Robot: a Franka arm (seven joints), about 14 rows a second.
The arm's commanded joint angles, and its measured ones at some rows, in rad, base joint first. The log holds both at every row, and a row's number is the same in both.
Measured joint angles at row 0:
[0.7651 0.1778 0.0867 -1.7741 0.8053 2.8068 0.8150]
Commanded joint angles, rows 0 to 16:
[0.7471 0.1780 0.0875 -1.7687 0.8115 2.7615 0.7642]
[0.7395 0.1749 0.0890 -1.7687 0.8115 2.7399 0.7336]
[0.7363 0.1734 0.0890 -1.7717 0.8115 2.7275 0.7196]
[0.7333 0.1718 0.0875 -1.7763 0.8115 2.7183 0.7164]
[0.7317 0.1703 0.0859 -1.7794 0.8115 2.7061 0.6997]
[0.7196 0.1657 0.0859 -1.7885 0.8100 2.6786 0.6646]
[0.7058 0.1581 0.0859 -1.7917 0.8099 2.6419 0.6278]
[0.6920 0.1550 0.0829 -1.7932 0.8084 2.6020 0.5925]
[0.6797 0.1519 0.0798 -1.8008 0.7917 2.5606 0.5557]
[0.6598 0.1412 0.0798 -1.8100 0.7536 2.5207 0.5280]
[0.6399 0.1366 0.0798 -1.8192 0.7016 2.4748 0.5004]
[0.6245 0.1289 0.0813 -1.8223 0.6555 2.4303 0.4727]
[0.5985 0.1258 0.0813 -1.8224 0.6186 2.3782 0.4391]
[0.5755 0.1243 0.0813 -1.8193 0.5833 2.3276 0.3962]
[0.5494 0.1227 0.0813 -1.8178 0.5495 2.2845 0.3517]
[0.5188 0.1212 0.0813 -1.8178 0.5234 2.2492 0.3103]
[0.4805 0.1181 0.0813 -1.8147 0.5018 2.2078 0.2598]
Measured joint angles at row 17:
[0.5471 0.1501 0.0724 -1.7880 0.5473 2.2715 0.3541]
